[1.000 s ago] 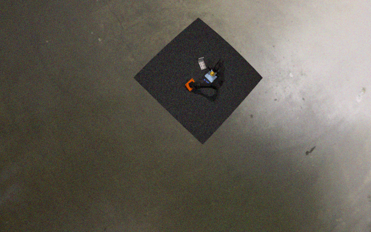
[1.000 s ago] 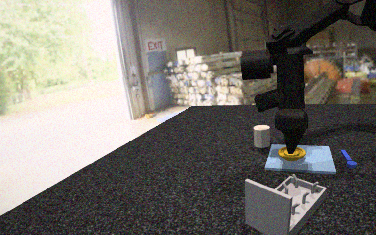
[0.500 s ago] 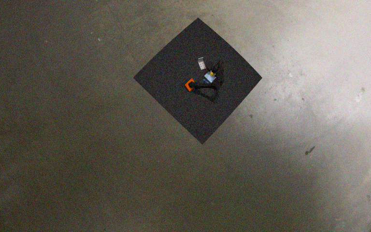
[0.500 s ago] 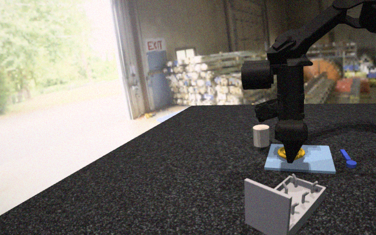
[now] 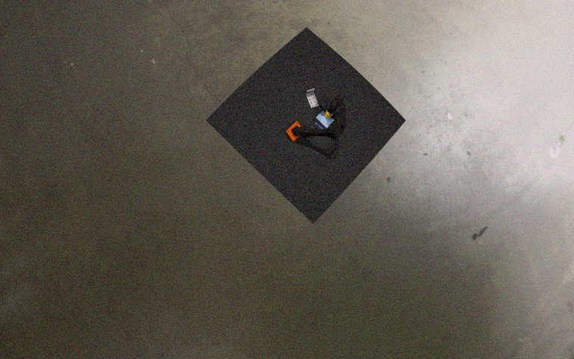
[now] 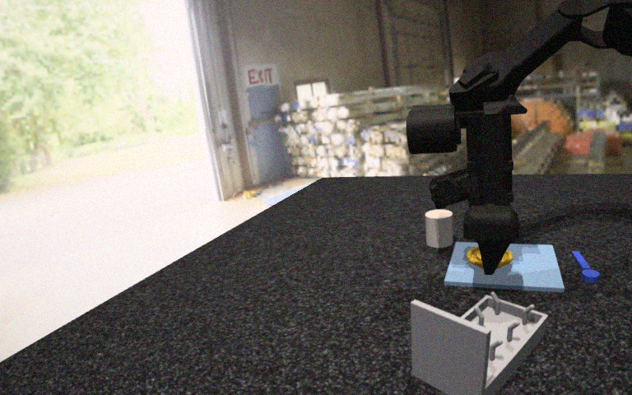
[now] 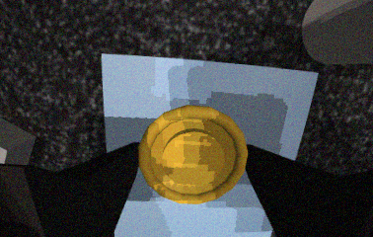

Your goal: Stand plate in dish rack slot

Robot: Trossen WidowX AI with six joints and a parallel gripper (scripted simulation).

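My gripper tip is 20 mm past the light blue mat, 10 mm to the left of it and 10 mm above it. The rest, counted from my gripper tip: white cup: 100 mm ahead, 70 mm to the right, 20 mm above; blue spoon: 130 mm behind, 20 mm to the right; yellow plate: 10 mm above.
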